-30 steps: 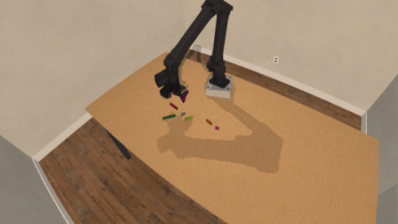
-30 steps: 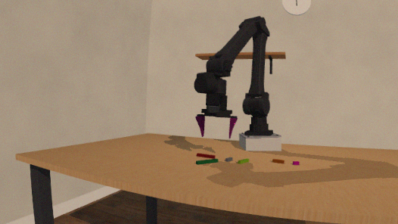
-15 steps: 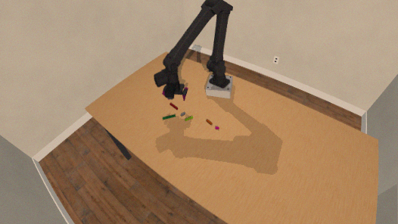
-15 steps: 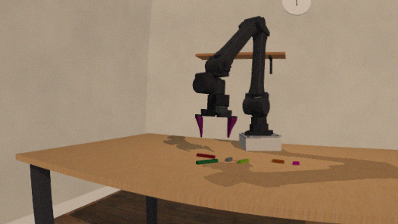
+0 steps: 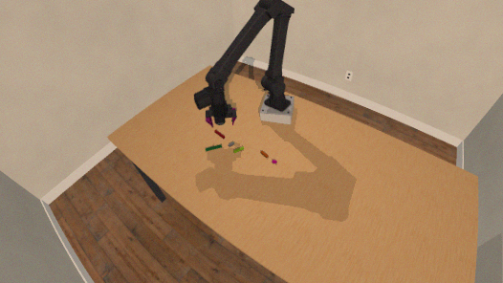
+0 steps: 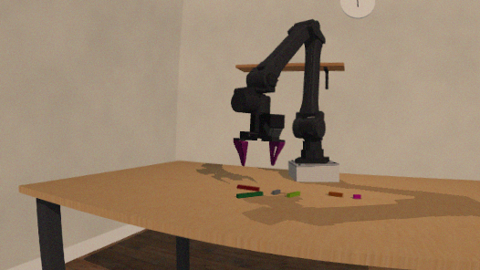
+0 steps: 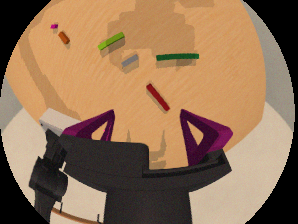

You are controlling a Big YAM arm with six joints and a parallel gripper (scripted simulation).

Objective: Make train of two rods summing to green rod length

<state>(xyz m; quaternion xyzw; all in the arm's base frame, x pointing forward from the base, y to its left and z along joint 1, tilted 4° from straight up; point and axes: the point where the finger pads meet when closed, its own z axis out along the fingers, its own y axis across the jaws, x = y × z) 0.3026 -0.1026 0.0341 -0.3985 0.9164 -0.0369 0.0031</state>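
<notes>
Now: the grey rod 80 mm below my hand, 70 mm to the left of it and 20 mm ahead of it. Also, from my hand: lime rod (120 mm to the left, 80 mm below, 30 mm ahead); green rod (90 mm ahead, 80 mm below, 20 mm to the left); red rod (80 mm below, 30 mm to the right, 10 mm ahead).
</notes>
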